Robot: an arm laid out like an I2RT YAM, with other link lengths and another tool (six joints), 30 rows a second.
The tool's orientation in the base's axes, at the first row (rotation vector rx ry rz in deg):
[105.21 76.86 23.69]
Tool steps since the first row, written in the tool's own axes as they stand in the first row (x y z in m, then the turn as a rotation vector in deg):
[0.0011 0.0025 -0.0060 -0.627 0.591 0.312]
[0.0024 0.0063 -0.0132 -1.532 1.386 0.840]
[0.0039 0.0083 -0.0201 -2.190 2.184 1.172]
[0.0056 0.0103 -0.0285 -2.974 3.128 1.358]
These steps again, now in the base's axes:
[-0.0020 0.0032 0.0054 0.347 -0.761 0.375]
[-0.0038 0.0069 0.0125 0.861 -1.885 0.824]
[-0.0066 0.0109 0.0181 1.342 -2.705 1.349]
[-0.0103 0.0157 0.0245 1.770 -3.595 2.101]

